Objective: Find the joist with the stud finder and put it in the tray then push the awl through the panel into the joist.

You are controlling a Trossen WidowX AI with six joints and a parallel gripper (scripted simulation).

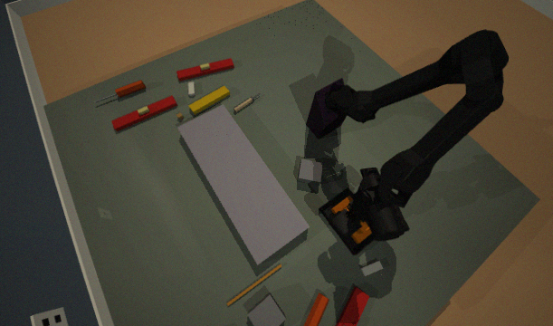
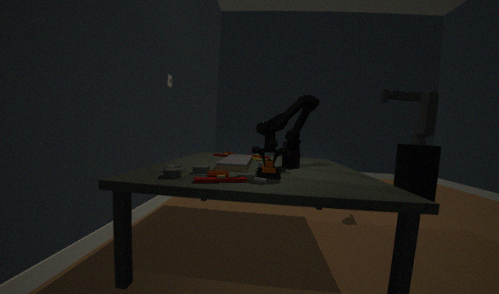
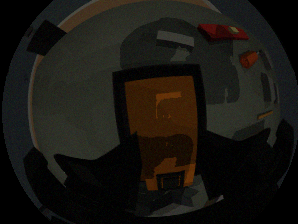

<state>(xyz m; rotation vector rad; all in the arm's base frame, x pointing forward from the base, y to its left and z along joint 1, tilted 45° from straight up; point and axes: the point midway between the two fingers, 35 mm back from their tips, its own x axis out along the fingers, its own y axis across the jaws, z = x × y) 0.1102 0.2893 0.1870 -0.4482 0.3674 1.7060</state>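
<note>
The dark tray is 10 mm to the right of my gripper tip and 30 mm below it. Round my gripper tip: pale-handled pointed tool (90 mm ahead, 560 mm to the right, 40 mm below); then thin orange stick (340 mm ahead, 20 mm to the left, 40 mm below); then orange stud finder (20 mm to the right, 20 mm above).
</note>
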